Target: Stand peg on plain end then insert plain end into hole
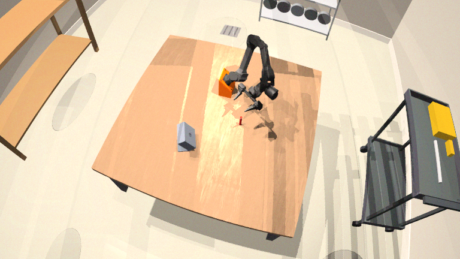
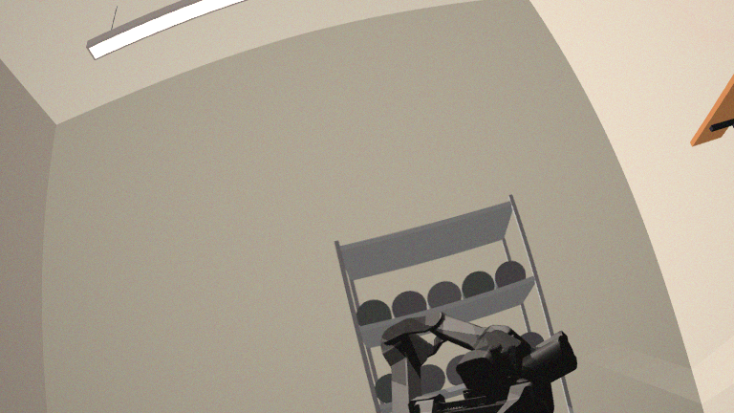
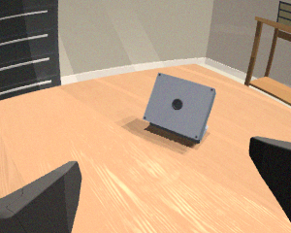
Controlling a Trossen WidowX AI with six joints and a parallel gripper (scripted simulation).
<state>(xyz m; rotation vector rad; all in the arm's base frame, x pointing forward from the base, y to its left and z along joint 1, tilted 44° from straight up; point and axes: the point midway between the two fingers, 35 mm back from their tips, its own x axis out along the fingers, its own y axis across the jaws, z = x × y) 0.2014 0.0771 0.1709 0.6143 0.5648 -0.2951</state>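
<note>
Now: the red peg 10 mm behind my gripper tip, 20 mm to the left of it and 140 mm below it. Also, from my gripper tip: grey sloped panel 230 mm ahead, 230 mm to the right, 130 mm below.
</note>
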